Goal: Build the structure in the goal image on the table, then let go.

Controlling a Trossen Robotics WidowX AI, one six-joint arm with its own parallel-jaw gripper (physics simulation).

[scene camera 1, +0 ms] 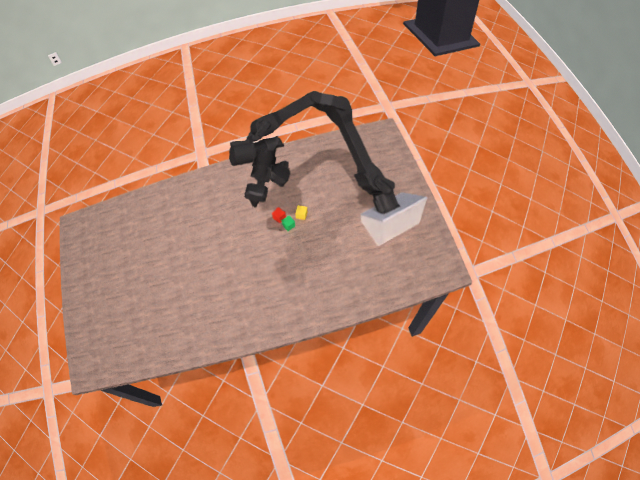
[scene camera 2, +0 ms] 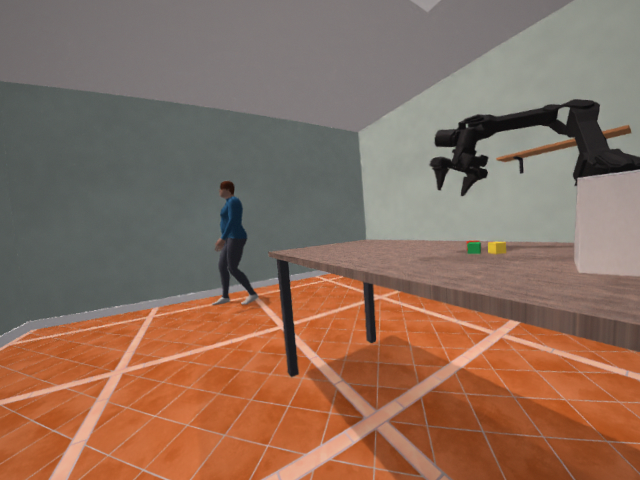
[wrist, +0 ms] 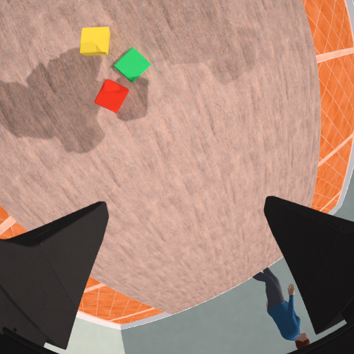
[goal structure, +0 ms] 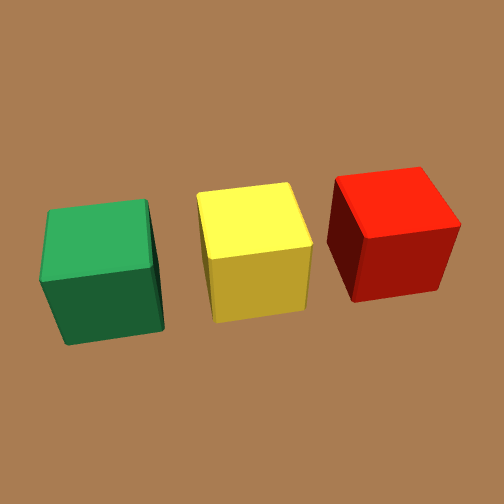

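Pixels of known places: gripper, fingertip midpoint: (scene camera 2: 450,193); arm's base, origin of the base link: (scene camera 1: 389,208) (scene camera 2: 625,205).
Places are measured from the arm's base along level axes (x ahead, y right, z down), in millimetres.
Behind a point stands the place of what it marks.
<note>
A red cube (scene camera 1: 278,214) {x 318, y 176, z 84 mm} (wrist: 111,96), a green cube (scene camera 1: 288,223) {x 300, y 129, z 84 mm} (scene camera 2: 474,248) {x 291, y 122, z 100 mm} (wrist: 132,64) and a yellow cube (scene camera 1: 301,212) {x 244, y 149, z 83 mm} (scene camera 2: 497,247) {x 235, y 139, z 97 mm} (wrist: 95,41) rest separately on the table (scene camera 1: 170,279) {x 752, y 123, z 116 mm} (scene camera 2: 413,258) {x 414, y -23, z 116 mm} (wrist: 200,135). None is stacked. The red and green cubes are close together, turned at different angles; the yellow one stands a little apart. In the scene camera 2 view the red cube is mostly hidden behind the green one. My gripper (scene camera 1: 267,194) {x 373, y 168, z -85 mm} (scene camera 2: 451,192) {x 373, y 168, z -85 mm} (wrist: 187,208) is open and empty, high above the table, off to one side of the cubes.
The arm's pale base block (scene camera 1: 398,223) {x -9, y -52, z 19 mm} (scene camera 2: 607,222) {x 24, y -55, z 26 mm} stands at one end of the table. The arm reaches from it over the table. A person in blue (scene camera 2: 232,222) (wrist: 284,317) is by the wall beyond the table. A wooden shelf (scene camera 2: 537,149) is on another wall.
</note>
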